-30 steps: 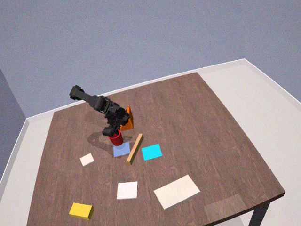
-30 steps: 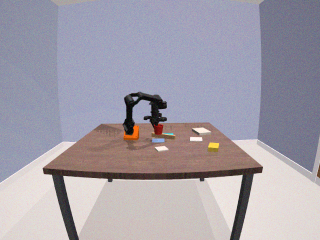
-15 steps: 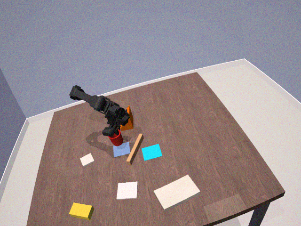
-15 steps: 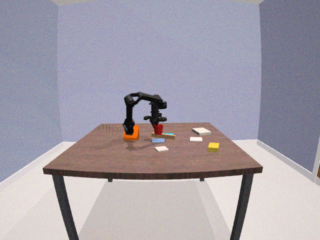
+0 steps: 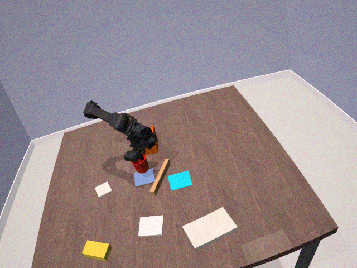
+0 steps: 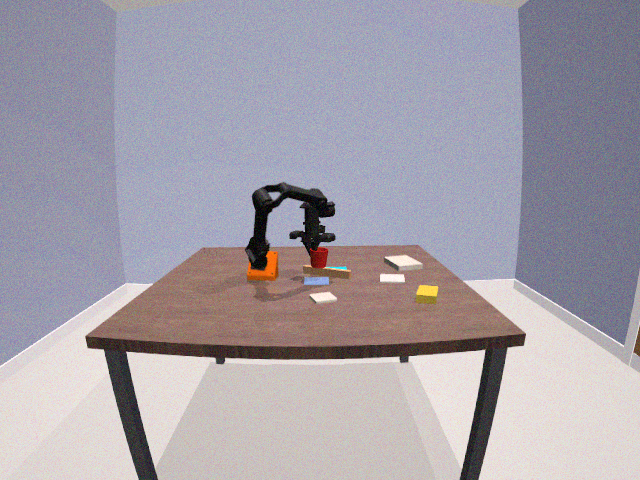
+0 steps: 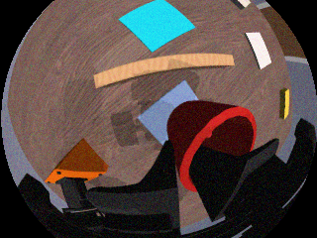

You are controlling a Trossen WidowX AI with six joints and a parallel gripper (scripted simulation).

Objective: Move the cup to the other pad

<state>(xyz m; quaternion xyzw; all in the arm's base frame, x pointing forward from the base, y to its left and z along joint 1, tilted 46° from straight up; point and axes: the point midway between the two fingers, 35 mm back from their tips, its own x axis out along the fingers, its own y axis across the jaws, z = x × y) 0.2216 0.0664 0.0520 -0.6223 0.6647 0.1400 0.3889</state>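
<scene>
Now: gripper tip 8 cm short of the cyan pad, 16 cm to the right of it and 10 cm above it. From my gripper tip the other things lie so: wooden bar: 5 cm ahead, 7 cm to the left, 9 cm below; red cup: 3 cm ahead, 1 cm to the right; blue pad: 2 cm ahead, 2 cm to the right, 10 cm below.
</scene>
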